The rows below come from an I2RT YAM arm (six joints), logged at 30 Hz.
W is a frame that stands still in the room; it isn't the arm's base.
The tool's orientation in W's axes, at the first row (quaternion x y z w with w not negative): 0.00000 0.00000 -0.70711 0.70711
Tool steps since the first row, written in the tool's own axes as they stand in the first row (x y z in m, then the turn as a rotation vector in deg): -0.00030 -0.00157 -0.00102 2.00 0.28 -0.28; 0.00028 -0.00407 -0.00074 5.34 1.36 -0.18; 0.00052 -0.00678 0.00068 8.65 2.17 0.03; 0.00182 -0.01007 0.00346 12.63 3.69 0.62; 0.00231 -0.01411 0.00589 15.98 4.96 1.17; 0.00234 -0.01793 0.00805 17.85 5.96 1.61; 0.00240 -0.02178 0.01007 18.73 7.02 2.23; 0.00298 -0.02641 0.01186 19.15 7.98 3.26; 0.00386 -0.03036 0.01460 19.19 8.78 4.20
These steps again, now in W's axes. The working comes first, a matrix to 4 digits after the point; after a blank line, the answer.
The tool's axes in the first row as the columns of a matrix, in W's axes (used below as rounded here):
0.0000 1.0000 0.0000
-1.0000 0.0000 0.0000
0.0000 0.0000 1.0000

-0.00157 0.00030 -0.00102 0.28 -2.00 -0.28; -0.00407 -0.00028 -0.00074 1.36 -5.34 -0.18; -0.00678 -0.00052 0.00068 2.17 -8.65 0.03; -0.01007 -0.00182 0.00346 3.69 -12.63 0.62; -0.01411 -0.00231 0.00589 4.96 -15.98 1.17; -0.01793 -0.00234 0.00805 5.96 -17.85 1.61; -0.02178 -0.00240 0.01007 7.02 -18.73 2.23; -0.02641 -0.00298 0.01186 7.98 -19.15 3.26; -0.03036 -0.00386 0.01460 8.78 -19.19 4.20
